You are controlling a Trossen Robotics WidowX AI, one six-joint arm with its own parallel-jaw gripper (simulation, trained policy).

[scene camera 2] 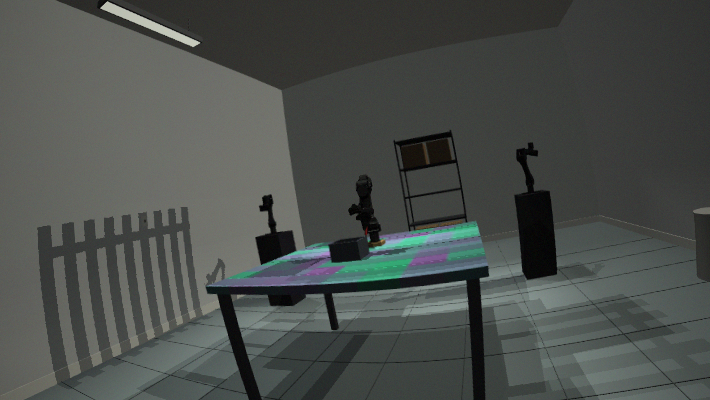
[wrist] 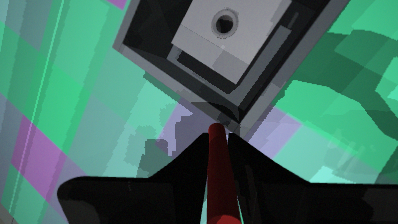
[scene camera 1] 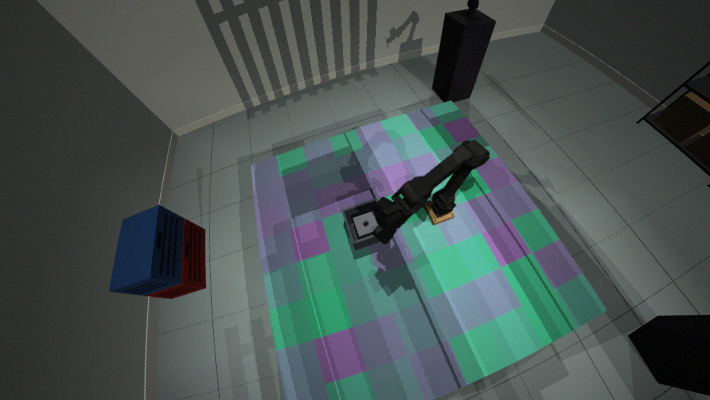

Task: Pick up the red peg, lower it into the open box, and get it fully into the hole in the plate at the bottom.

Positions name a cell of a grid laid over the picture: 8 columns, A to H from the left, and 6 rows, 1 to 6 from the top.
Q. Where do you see a dark box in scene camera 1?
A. At D4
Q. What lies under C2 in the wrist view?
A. A dark box.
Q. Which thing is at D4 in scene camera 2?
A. A dark box.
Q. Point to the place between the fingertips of the gripper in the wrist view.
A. E4
